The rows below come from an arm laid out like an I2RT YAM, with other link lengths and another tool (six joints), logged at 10 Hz.
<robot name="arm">
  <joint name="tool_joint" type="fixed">
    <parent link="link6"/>
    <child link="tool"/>
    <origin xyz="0.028 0.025 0.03" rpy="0 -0.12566 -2.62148"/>
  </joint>
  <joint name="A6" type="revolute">
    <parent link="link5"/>
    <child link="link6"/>
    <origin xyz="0.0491 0 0.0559" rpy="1.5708 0 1.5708"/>
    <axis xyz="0 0 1"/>
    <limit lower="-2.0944" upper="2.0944"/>
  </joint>
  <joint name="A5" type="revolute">
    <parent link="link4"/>
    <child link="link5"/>
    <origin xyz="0.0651 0.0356 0.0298" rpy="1.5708 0 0"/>
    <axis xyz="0 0 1"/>
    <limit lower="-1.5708" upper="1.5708"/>
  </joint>
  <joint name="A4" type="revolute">
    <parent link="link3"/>
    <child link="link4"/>
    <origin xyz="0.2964 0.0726 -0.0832"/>
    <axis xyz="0 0 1"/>
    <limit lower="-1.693" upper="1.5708"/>
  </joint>
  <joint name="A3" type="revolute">
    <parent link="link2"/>
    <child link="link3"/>
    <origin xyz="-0.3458 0 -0.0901" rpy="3.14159 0 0"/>
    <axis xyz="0 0 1"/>
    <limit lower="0" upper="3.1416"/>
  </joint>
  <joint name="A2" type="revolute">
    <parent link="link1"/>
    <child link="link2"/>
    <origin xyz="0.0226 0.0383 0.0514" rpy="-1.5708 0 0"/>
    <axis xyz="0 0 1"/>
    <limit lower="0" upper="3.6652"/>
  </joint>
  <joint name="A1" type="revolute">
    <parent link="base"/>
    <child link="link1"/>
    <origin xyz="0 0 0.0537"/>
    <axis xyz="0 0 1"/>
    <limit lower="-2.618" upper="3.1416"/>
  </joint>
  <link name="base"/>
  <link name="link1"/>
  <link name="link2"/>
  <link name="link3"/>
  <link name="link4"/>
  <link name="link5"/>
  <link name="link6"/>
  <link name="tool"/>
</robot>
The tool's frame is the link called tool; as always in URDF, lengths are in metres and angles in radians.
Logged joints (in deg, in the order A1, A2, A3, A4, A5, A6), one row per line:
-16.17 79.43 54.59 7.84 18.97 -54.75
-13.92 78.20 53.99 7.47 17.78 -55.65
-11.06 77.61 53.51 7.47 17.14 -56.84
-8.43 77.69 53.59 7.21 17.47 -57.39
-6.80 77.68 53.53 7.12 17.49 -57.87
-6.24 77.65 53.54 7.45 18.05 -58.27
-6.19 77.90 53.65 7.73 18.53 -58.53
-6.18 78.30 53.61 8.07 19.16 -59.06
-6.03 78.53 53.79 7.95 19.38 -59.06
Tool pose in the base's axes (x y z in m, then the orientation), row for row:
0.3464 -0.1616 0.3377 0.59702 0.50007 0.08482 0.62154
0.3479 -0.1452 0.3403 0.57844 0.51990 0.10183 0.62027
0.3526 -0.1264 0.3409 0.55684 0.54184 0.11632 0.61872
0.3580 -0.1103 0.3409 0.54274 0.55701 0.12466 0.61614
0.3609 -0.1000 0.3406 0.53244 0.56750 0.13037 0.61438
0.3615 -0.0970 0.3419 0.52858 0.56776 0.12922 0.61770
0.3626 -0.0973 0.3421 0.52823 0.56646 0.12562 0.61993
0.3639 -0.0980 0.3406 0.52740 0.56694 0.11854 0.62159
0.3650 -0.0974 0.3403 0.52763 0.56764 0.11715 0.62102
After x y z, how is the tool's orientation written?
As a quaternion, x y z w.
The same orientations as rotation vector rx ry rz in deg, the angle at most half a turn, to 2 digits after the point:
78.61 65.84 11.17
76.20 68.49 13.41
73.40 71.42 15.33
71.62 73.50 16.45
70.31 74.94 17.21
69.70 74.87 17.04
69.59 74.63 16.55
69.44 74.64 15.61
69.48 74.75 15.43

